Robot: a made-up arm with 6 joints.
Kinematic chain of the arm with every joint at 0, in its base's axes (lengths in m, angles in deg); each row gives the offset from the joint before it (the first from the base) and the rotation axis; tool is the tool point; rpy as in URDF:
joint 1: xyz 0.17 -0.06 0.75 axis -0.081 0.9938 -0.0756
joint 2: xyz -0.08 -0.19 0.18 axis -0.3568 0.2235 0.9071
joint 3: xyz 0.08 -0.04 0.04 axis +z
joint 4: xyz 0 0.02 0.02 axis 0.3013 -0.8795 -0.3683
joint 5: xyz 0.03 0 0.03 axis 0.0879 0.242 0.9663
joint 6: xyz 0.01 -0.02 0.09 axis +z
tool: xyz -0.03 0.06 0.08 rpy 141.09 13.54 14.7
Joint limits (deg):
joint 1: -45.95..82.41
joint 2: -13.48..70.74
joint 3: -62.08..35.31
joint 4: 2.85..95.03
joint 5: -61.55..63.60
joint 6: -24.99..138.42
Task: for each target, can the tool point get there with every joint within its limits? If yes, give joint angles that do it. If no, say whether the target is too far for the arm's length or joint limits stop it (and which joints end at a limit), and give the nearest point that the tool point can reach.
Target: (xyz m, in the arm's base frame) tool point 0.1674 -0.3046 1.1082
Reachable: yes | joints 27.12 30.40 11.81 64.22 -42.52 104.62
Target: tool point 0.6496 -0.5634 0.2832
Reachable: no: too far | nearest point 0.6042 -0.3232 0.7058 | short by 0.488 m
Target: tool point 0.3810 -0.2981 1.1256
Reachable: yes | joints 42.36 17.03 26.12 44.00 24.65 12.75
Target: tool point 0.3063 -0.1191 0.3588
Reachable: no: joint limits stop it (at a limit: joint 1, joint 4, joint 5, joint 6) | nearest point 0.5436 -0.0850 0.6680 | short by 0.391 m
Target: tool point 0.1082 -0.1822 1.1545
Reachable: yes | joints 4.60 54.30 -54.15 27.08 -3.93 113.34
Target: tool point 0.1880 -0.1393 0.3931
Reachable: no: joint limits stop it (at a limit: joint 1, joint 2, joint 3, joint 4, joint 5, joint 6) | nearest point -0.0606 -0.1536 0.6942 | short by 0.391 m
